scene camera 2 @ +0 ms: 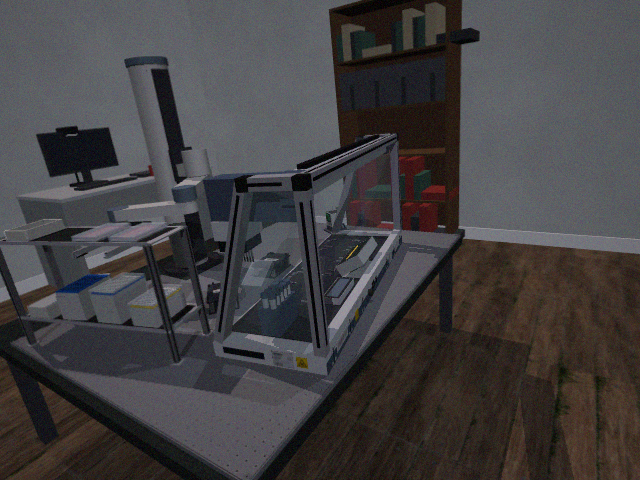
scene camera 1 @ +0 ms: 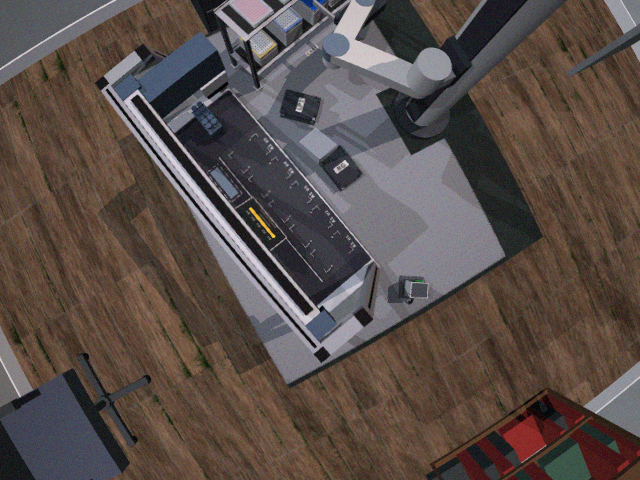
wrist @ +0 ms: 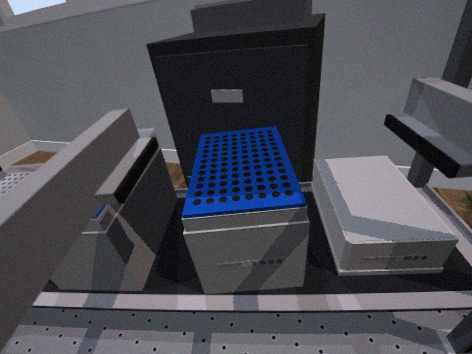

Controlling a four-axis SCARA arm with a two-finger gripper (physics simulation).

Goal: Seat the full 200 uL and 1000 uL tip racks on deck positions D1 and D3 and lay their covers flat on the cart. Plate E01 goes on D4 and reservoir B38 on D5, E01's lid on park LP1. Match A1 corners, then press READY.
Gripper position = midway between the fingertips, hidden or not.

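What I see here includes a gantry frame (scene camera 1: 196, 181). There are also the cart upright posts (wrist: 421, 170), and with them I see a cart shelf (wrist: 446, 299). My own gripper (wrist: 266, 113) is visible too.
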